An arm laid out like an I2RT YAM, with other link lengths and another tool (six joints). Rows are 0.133 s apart.
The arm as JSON. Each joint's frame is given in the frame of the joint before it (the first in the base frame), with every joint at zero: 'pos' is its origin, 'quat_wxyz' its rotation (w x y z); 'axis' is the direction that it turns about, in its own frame. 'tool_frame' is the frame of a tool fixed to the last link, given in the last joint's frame.
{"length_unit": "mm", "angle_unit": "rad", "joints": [
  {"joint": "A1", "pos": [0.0, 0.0, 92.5], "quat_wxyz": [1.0, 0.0, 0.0, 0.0], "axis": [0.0, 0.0, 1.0]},
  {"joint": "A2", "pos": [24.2, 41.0, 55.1], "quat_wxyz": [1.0, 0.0, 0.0, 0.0], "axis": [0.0, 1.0, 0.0]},
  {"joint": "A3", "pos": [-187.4, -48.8, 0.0], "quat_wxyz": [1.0, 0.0, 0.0, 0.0], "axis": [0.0, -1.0, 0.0]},
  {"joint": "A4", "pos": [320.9, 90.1, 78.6], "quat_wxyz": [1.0, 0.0, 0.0, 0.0], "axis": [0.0, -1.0, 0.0]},
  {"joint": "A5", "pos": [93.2, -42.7, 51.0], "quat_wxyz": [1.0, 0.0, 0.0, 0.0], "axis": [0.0, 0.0, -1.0]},
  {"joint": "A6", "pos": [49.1, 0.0, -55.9], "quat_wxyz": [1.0, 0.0, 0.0, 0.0], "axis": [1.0, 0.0, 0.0]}
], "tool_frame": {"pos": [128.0, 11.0, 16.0], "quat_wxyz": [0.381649, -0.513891, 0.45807, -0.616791]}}
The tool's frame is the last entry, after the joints.
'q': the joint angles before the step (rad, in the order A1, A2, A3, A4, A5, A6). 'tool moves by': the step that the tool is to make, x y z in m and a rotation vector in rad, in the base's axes. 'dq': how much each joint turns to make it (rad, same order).
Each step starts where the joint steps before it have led.
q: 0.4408, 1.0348, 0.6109, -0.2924, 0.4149, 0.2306
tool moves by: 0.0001, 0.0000, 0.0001, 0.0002, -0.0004, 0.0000
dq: -0.0001, 0.0001, 0.0001, 0.0005, -0.0001, -0.0001
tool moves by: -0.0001, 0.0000, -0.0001, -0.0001, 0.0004, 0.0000
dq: 0.0001, -0.0001, -0.0001, -0.0005, 0.0000, 0.0001
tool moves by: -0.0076, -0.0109, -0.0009, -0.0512, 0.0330, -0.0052
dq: -0.0089, -0.0349, -0.0045, -0.0699, 0.0191, -0.0291
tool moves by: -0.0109, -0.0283, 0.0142, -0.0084, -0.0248, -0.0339
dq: -0.0511, -0.1916, -0.0985, -0.0623, -0.0009, -0.0271
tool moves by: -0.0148, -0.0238, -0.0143, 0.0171, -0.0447, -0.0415
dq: -0.0410, -0.2453, -0.2107, 0.0130, 0.0003, 0.0006
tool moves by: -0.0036, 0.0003, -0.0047, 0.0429, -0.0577, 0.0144
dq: -0.0093, -0.1688, -0.1382, 0.0366, -0.0319, 0.0033
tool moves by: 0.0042, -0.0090, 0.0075, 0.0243, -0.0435, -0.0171
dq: -0.0318, -0.0811, -0.0466, 0.0144, -0.0176, -0.0001
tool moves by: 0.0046, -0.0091, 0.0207, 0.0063, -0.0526, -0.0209
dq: -0.0247, -0.0606, -0.0038, -0.0008, 0.0012, -0.0103
